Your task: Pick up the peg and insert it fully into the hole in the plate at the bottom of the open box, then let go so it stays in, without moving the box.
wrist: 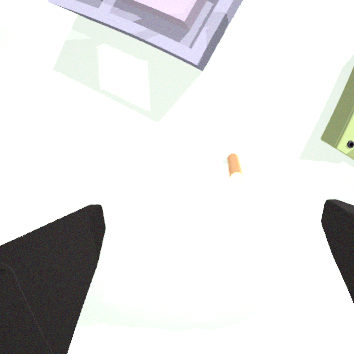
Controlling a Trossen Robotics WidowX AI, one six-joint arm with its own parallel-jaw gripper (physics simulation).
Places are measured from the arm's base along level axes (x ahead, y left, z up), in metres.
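Pixels of known places: gripper, fingertip midpoint: [217,215].
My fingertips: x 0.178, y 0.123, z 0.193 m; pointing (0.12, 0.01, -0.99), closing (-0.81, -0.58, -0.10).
Note:
Behind a point stands the place of what it marks.
The peg [234,165] @(y 0.141, x 0.146, z 0.004 m) is a small orange cylinder that lies on the white surface, right of the middle of the wrist view. My gripper [217,215] @(y 0.123, x 0.178, z 0.193 m) is open and empty, with its two black fingers wide apart. The peg shows between the fingertips in the picture, a little above their line and apart from both. The open box [196,57] @(y 0.077, x 0.232, z 0.044 m) is pale purple and cut off by the top edge. Part of the pink plate [172,7] @(y 0.046, x 0.286, z 0.004 m) shows inside it; the hole does not show in this view.
A yellow-green block [342,112] @(y 0.022, x 0.078, z -0.025 m) with a small dark round hole stands at the right edge, partly cut off. A pale shadow lies below the box, with a bright patch in it. The surface around the peg is white and overexposed.

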